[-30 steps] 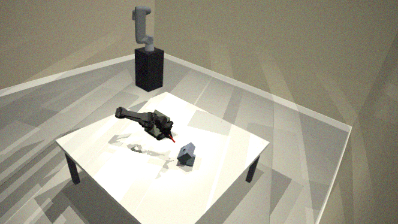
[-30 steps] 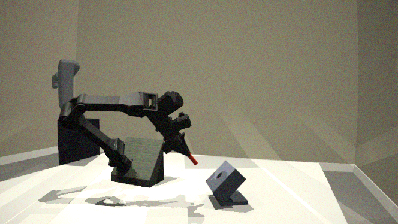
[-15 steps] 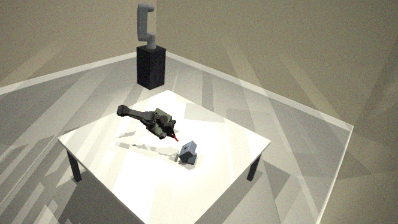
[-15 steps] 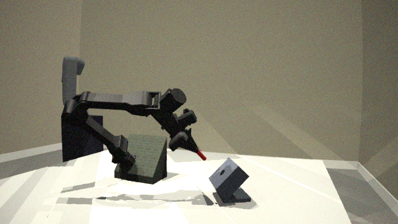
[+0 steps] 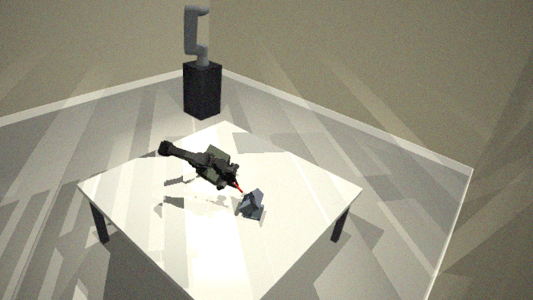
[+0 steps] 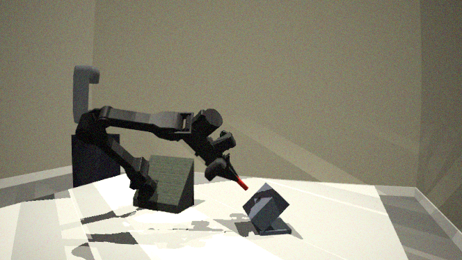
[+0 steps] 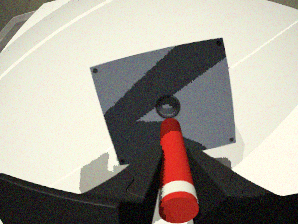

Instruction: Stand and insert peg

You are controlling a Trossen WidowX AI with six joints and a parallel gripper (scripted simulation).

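My gripper tip is now 7 cm short of the sloped panel, 4 cm to the right of it and 8 cm above it. Also, from my gripper tip: flat base plate: 9 cm ahead, 5 cm to the left, 15 cm below; then peg: 1 cm behind, 1 cm to the right, 1 cm above.
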